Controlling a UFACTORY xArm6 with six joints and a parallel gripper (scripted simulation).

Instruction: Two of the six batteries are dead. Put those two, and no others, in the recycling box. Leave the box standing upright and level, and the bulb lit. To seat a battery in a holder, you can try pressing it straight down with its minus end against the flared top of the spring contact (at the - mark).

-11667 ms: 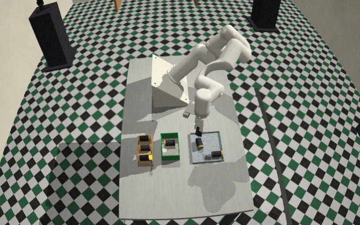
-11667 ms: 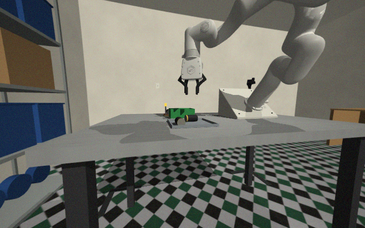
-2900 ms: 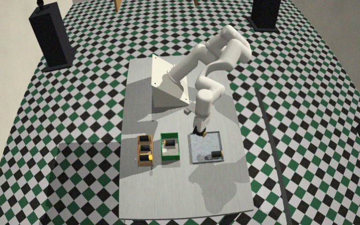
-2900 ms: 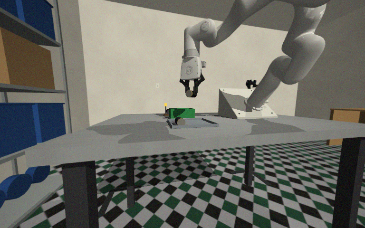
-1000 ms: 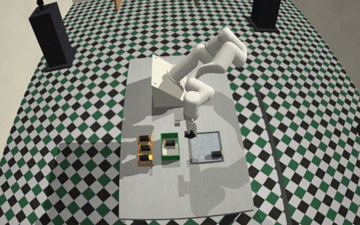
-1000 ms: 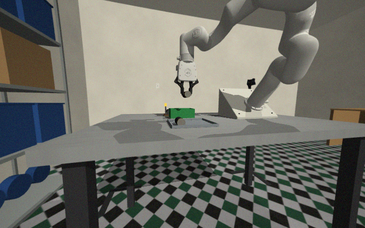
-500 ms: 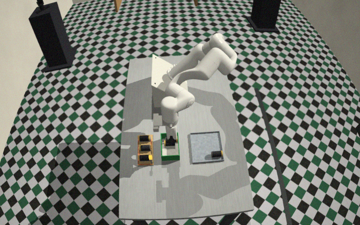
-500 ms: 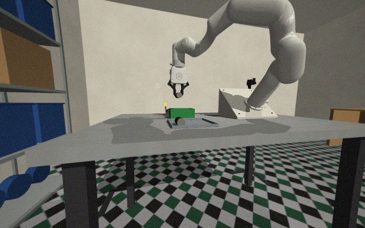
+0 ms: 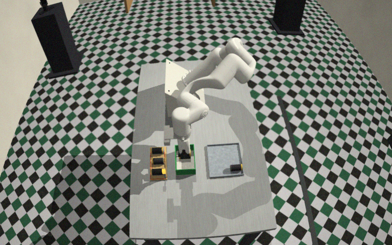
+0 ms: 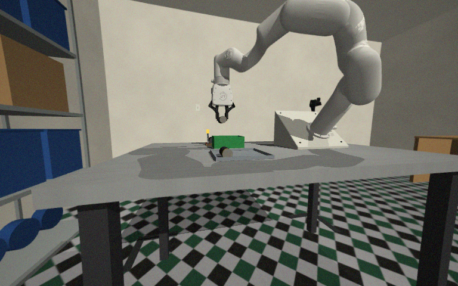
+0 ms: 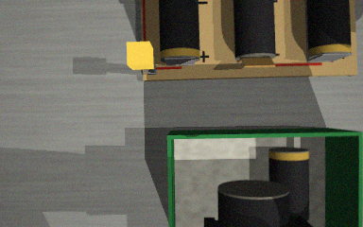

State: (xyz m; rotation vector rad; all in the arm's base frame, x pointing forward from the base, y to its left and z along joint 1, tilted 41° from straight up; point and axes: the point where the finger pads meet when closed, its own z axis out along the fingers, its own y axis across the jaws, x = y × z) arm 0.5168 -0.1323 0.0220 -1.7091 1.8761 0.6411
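Now: hand 3 cm past the green recycling box and 14 cm above it. Also, from my hand: grey tray (1 cm behind, 21 cm to the left, 15 cm below).
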